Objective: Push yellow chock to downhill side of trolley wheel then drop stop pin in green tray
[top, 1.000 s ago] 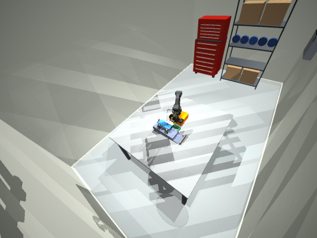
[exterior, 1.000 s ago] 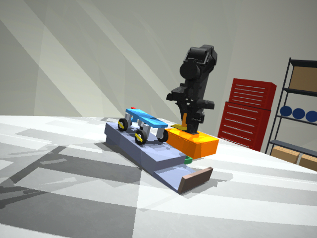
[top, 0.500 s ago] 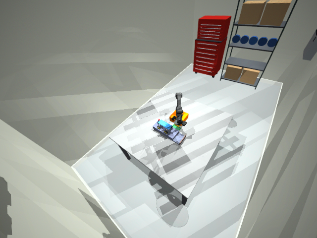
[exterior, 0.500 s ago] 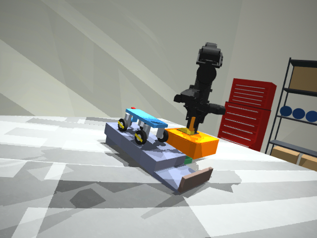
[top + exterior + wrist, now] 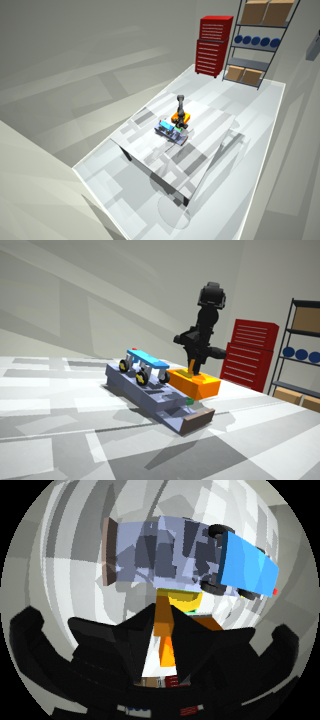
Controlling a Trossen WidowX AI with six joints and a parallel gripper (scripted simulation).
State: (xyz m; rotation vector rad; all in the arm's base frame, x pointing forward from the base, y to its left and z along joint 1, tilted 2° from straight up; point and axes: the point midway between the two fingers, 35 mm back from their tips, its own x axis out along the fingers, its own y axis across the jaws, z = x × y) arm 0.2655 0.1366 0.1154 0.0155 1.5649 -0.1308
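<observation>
Right now my gripper tip is 2 cm short of the stop pin, 29 cm to the left of it and 2 cm above it. Also, from my gripper tip: yellow chock 2 cm to the right, 1 cm below; then brown stop board 8 cm ahead, 10 cm to the left, 12 cm below; then trolley 5 cm ahead, 17 cm to the right, 4 cm below.
</observation>
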